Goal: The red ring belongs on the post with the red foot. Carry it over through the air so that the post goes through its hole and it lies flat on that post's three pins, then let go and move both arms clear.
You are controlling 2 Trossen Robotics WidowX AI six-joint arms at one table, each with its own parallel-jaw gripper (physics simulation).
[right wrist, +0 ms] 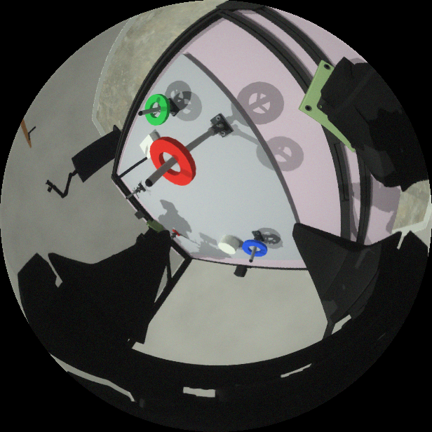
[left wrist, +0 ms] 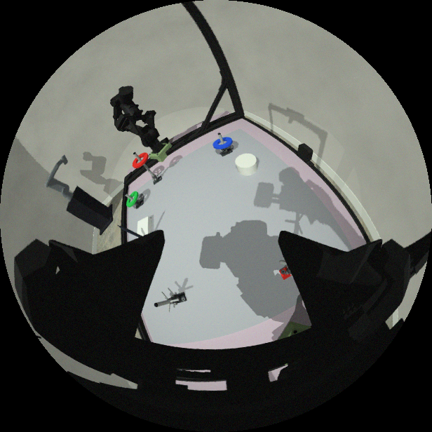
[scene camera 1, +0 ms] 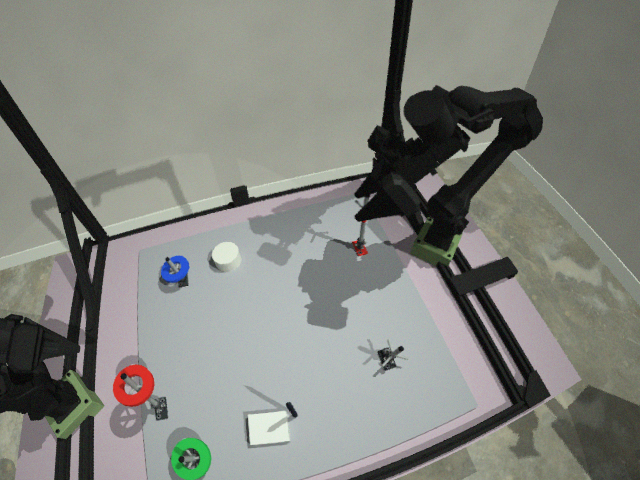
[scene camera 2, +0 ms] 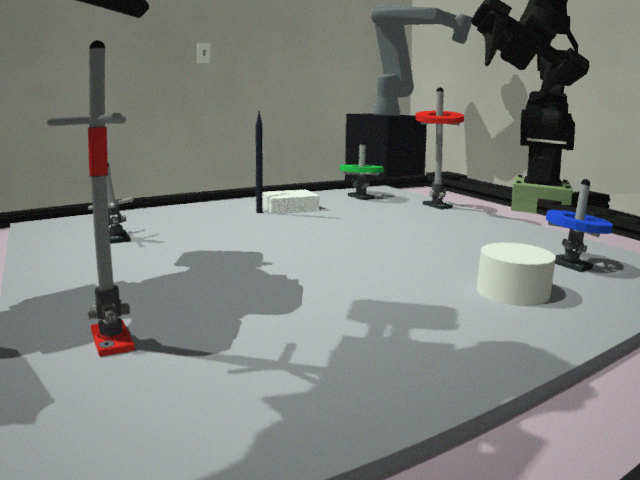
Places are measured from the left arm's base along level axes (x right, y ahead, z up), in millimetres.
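Where they show: left gripper, fingertip midpoint: (scene camera 1: pixel 355 207) (scene camera 2: pixel 156 0); right gripper, fingertip midpoint: (scene camera 1: pixel 72 344) (scene camera 2: pixel 513 82); left arm's base, origin of the base link: (scene camera 1: pixel 439 237); right arm's base, origin of the base link: (scene camera 1: pixel 63 402) (scene camera 2: pixel 542 182).
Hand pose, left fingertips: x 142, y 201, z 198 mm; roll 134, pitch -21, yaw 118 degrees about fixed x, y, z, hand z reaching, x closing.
Things, the pixels of their top centre, and the offset from my left fingertips. "spot": a spot on its surface instead.
- red ring, middle of its top: (scene camera 2: pixel 439 111) (scene camera 1: pixel 130 383) dx +149, dy +448, dz -89 mm
- tall grey post, surface spot: (scene camera 2: pixel 439 155) spot: dx +150, dy +451, dz -154 mm
- post with the red foot, surface spot: (scene camera 2: pixel 100 222) spot: dx +21, dy -89, dz -152 mm
- green ring, middle of its top: (scene camera 2: pixel 362 164) (scene camera 1: pixel 189 458) dx +22, dy +486, dz -180 mm
- blue ring, middle of its top: (scene camera 2: pixel 579 214) (scene camera 1: pixel 173 267) dx +332, dy +222, dz -179 mm
- white cylinder, middle of its top: (scene camera 2: pixel 518 252) (scene camera 1: pixel 225 252) dx +269, dy +115, dz -198 mm
- white block, middle of its top: (scene camera 2: pixel 289 193) (scene camera 1: pixel 268 427) dx -48, dy +362, dz -213 mm
- dark pointed rod, middle of its top: (scene camera 2: pixel 259 110) (scene camera 1: pixel 287 402) dx -72, dy +313, dz -93 mm
- empty black-footed post, surface spot: (scene camera 1: pixel 386 358) spot: dx -162, dy +132, dz -207 mm
The red ring (scene camera 1: pixel 118 386) (scene camera 2: pixel 424 118) (left wrist: pixel 145 156) (right wrist: pixel 187 172) lies flat, high on a tall grey post (scene camera 2: pixel 439 155) (right wrist: pixel 197 140) with a black foot, which passes through its hole. The post with the red foot (scene camera 1: pixel 360 248) (scene camera 2: pixel 100 222) (left wrist: pixel 285 273) (right wrist: pixel 176 233) stands upright and bears no ring; its pins show above a red band in scene camera 2. My left gripper (scene camera 1: pixel 357 206) (left wrist: pixel 223 237) is open and empty near that post's top, which it hides in the left wrist view. My right gripper (scene camera 2: pixel 480 42) (right wrist: pixel 233 233) is open and empty, apart from the red ring, above it and to its right in scene camera 2.
A green ring (scene camera 1: pixel 175 459) (scene camera 2: pixel 348 168) and a blue ring (scene camera 1: pixel 183 260) (scene camera 2: pixel 559 219) sit on shorter posts. A white cylinder (scene camera 1: pixel 225 256) (scene camera 2: pixel 515 273), a white block (scene camera 1: pixel 268 428) (scene camera 2: pixel 292 201), a dark pointed rod (scene camera 2: pixel 258 165) and an empty black-footed post (scene camera 1: pixel 386 358) also stand there.
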